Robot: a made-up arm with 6 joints.
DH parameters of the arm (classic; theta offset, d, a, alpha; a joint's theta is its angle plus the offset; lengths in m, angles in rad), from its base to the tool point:
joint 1: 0 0.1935 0 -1.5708
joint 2: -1.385 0 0.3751 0
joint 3: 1.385 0 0.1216 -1.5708
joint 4: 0 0.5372 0 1.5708
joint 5: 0 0 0.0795 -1.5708
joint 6: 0 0.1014 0 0
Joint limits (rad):
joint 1: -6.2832..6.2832
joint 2: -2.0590..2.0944
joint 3: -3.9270..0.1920
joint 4: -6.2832..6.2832
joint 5: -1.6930..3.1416
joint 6: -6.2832..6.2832
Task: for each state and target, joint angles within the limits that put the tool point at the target. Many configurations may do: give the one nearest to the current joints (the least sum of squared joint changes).
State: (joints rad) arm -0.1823 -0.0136 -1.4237 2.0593 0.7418 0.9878
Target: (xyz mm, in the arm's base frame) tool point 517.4 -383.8 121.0
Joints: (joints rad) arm -0.6267 0.1414 -0.8525 2.0639 0.5994 0.9878
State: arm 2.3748 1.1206 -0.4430 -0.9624 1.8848 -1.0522
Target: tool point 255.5 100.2 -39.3
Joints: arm 3.1221 1.8083 -0.2424 -1.1599 1.7630 -1.0522
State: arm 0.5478 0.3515 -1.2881 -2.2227 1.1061 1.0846
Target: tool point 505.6 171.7 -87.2
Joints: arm 0.4107 0.4139 -0.6832 -2.1676 1.0951 1.0846
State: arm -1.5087 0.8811 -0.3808 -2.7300 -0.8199 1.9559
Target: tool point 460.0 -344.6 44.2
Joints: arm -0.7794 0.4831 -1.0947 -2.4809 -0.7550 1.9559
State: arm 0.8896 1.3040 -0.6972 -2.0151 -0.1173 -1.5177
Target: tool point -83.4 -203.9 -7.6
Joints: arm 1.5043 1.3288 -0.0350 -2.3403 -0.1874 -1.5177
